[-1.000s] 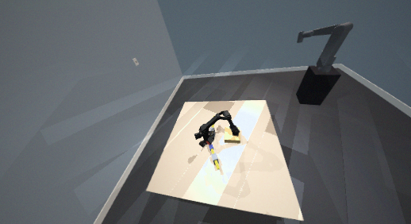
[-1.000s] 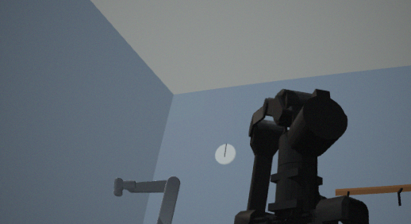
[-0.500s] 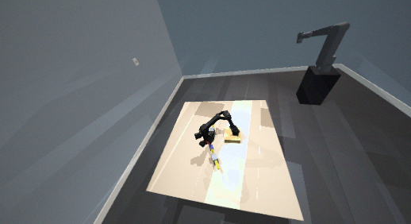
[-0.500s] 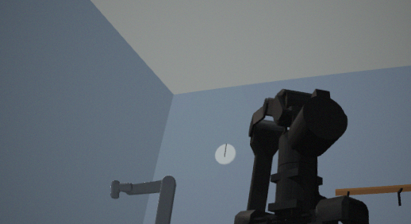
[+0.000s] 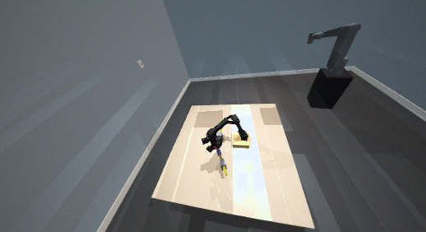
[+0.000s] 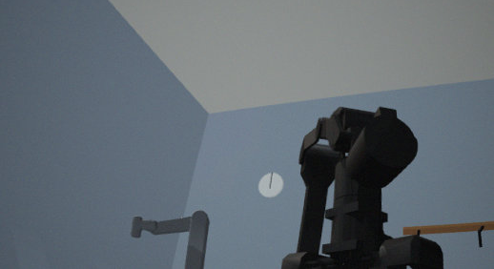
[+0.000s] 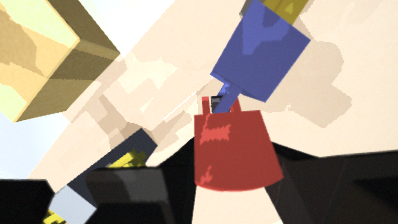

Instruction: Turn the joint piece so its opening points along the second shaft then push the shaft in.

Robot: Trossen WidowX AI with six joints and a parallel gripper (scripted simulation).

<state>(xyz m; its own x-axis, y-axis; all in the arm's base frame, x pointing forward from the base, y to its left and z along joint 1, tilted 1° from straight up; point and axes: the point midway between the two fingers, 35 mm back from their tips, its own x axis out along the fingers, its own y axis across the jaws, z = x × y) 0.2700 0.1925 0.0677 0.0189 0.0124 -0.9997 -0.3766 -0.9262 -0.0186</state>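
The red joint piece is 10 mm behind my gripper tip and 30 mm above it.
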